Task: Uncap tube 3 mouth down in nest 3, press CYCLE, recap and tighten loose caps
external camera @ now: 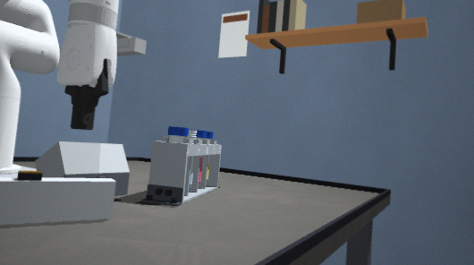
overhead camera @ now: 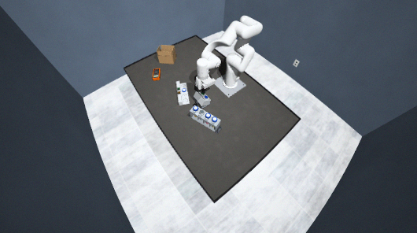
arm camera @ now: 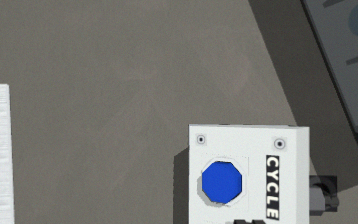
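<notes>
Right now my hand is 60 mm above the blue cycle key, 30 mm to the right of it and 10 mm past it. Also, from my hand: grey key housing 70 mm below, 10 mm ahead; then station 160 mm to the left, 120 mm below, 110 mm ahead; then green ready key 60 mm below, 20 mm to the right, 10 mm behind.
</notes>
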